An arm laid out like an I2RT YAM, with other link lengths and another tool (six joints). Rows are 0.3 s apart.
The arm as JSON. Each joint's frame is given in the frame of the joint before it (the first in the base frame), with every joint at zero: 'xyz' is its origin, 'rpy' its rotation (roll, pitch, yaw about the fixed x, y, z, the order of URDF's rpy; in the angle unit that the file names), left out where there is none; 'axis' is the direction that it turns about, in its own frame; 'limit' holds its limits. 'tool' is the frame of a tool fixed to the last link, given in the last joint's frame.
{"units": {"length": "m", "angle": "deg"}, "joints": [
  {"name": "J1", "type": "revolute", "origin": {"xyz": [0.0, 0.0, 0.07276]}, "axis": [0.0, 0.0, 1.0], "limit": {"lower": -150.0, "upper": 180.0}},
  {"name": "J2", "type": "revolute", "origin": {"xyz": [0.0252, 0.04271, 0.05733]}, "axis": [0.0, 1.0, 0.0], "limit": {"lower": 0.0, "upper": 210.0}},
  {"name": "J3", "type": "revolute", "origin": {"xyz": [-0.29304, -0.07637, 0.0]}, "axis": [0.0, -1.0, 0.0], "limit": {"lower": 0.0, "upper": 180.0}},
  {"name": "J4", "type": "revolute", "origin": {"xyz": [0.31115, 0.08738, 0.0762]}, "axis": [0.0, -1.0, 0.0], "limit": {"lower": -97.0, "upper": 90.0}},
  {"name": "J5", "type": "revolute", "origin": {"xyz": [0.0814, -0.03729, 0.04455]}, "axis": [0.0, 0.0, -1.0], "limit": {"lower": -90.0, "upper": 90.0}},
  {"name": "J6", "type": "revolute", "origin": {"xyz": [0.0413, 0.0, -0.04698]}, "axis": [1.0, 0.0, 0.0], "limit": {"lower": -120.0, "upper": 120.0}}
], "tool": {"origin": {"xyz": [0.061, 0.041, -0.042], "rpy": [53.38, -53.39, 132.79]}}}
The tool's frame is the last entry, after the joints.
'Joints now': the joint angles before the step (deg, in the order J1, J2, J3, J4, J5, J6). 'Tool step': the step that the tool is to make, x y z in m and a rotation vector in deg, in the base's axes. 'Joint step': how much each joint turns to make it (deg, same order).
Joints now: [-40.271 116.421 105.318 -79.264 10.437 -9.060]
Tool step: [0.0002 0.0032 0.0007 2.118 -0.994 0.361]
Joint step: [-0.157 -0.001 -0.093 -0.432 -2.252 -0.550]
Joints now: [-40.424 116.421 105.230 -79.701 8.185 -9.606]
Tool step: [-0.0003 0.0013 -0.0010 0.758 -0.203 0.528]
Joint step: [-0.005 0.006 -0.269 0.013 -0.699 -0.551]
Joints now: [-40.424 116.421 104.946 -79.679 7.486 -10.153]
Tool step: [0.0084 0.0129 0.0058 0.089 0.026 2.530]
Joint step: [2.120 0.049 1.093 -1.066 -0.044 -0.414]
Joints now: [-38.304 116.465 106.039 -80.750 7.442 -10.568]
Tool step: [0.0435 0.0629 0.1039 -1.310 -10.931 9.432]
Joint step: [9.111 0.338 20.544 -10.391 -4.984 -0.024]
